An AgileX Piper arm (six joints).
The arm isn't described. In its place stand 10 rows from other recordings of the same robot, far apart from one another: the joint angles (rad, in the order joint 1, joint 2, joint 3, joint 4, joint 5, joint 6), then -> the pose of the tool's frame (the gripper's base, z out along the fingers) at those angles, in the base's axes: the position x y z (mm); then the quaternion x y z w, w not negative.
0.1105, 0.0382, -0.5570, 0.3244, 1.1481, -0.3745 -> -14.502 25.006 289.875 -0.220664 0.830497 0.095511 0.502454
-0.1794, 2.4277, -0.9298, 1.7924, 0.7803, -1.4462 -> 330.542 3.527 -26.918 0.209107 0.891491 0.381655 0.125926
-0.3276, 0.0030, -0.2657, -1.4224, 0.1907, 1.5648 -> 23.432 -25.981 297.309 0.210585 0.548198 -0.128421 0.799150
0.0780, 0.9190, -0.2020, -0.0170, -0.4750, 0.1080 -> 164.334 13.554 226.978 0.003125 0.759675 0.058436 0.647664
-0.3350, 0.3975, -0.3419, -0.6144, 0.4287, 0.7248 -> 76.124 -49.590 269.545 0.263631 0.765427 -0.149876 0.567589
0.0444, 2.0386, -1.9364, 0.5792, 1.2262, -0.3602 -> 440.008 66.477 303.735 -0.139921 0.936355 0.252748 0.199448
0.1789, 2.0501, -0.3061, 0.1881, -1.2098, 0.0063 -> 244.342 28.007 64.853 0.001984 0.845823 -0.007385 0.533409
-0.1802, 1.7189, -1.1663, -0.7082, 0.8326, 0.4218 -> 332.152 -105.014 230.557 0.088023 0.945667 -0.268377 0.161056
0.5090, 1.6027, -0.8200, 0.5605, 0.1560, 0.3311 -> 271.880 160.329 193.437 0.159774 0.917322 0.262460 0.253194
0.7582, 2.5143, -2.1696, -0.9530, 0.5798, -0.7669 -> 438.649 359.442 167.583 -0.766847 0.414615 -0.373551 0.317017
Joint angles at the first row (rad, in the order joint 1, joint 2, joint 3, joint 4, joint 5, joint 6):
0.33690, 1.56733, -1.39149, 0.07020, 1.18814, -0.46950
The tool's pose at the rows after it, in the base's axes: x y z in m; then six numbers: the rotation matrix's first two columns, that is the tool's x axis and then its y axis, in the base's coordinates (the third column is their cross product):
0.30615 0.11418 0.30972 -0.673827 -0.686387 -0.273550 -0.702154 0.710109 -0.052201
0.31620 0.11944 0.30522 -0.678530 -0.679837 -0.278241 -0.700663 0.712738 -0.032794
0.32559 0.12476 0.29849 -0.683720 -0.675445 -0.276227 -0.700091 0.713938 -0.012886
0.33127 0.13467 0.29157 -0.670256 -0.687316 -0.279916 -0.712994 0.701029 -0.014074
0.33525 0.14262 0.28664 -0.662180 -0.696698 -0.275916 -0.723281 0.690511 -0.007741
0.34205 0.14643 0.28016 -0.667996 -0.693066 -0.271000 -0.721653 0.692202 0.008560
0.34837 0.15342 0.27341 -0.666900 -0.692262 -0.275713 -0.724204 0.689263 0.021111
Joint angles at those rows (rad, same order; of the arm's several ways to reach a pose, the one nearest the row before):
0.33692, 1.61327, -1.41324, 0.07778, 1.18593, -0.46949
0.33692, 1.65489, -1.44612, 0.09751, 1.18128, -0.46949
0.33832, 1.69710, -1.47338, 0.11480, 1.17677, -0.46948
0.35924, 1.72926, -1.48763, 0.11573, 1.15473, -0.46951
0.37495, 1.75670, -1.50532, 0.11983, 1.15142, -0.46950
0.37495, 1.79006, -1.52594, 0.13270, 1.15014, -0.46950
0.38311, 1.82356, -1.54579, 0.14674, 1.13708, -0.46950

